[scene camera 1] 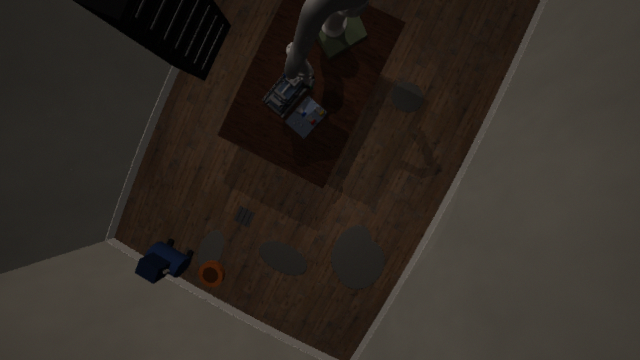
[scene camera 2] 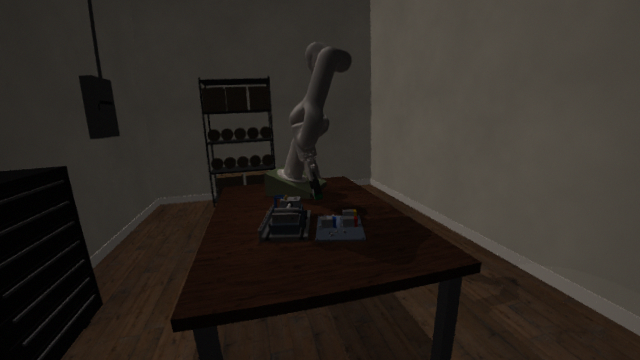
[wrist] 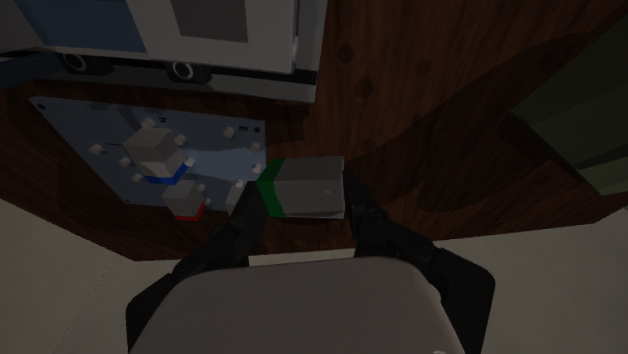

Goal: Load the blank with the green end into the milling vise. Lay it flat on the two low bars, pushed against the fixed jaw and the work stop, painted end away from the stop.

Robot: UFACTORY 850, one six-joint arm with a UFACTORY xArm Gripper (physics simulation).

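My gripper point(wrist: 302, 189) point(scene camera 2: 317, 195) is shut on the grey blank with the green end point(wrist: 310, 192), gripping it by its two ends in the wrist view. The green end is at the left finger, the plain end at the right finger. The blank is held above the table, apart from the vise. The milling vise point(scene camera 1: 284, 97) point(scene camera 2: 286, 225) point(wrist: 300, 92) stands on the table; its near side shows at the top left of the wrist view. The two low bars, the fixed jaw and the work stop cannot be told apart clearly.
A blue-grey plate point(scene camera 1: 300, 127) point(scene camera 2: 340, 235) point(wrist: 210, 195) lies beside the vise, with a blue-ended blank point(wrist: 157, 152), a red-ended blank point(wrist: 185, 200) and small white pegs. The green robot base point(scene camera 1: 345, 42) point(scene camera 2: 280, 187) point(wrist: 585, 115) stands on the wooden table point(scene camera 1: 260, 145) point(scene camera 2: 280, 270).
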